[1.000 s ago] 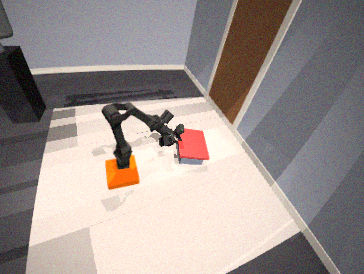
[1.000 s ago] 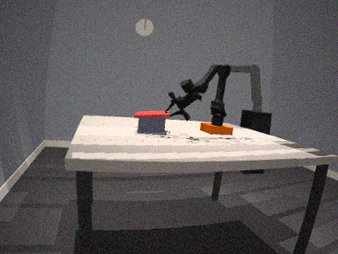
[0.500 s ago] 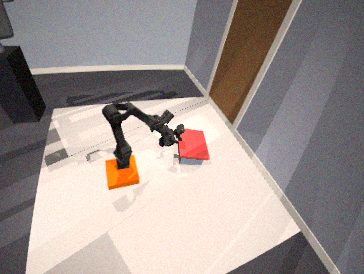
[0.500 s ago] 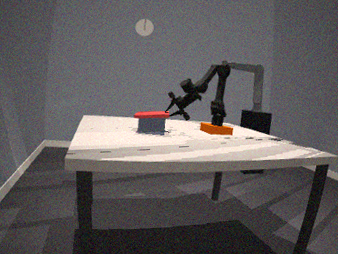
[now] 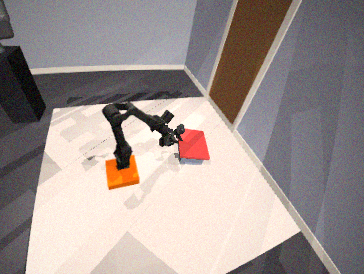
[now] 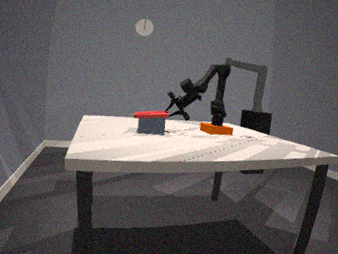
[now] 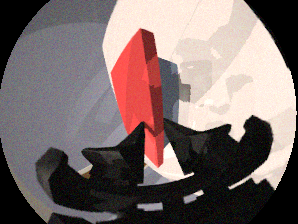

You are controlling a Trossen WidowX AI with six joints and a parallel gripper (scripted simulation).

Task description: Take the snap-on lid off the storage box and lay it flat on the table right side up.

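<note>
Right now the red lid is 80 mm ahead of my gripper tip and 10 mm to the right of it. From my gripper tip the other things lie so: storage box (70 mm ahead, 50 mm below, 10 mm to the right).
</note>
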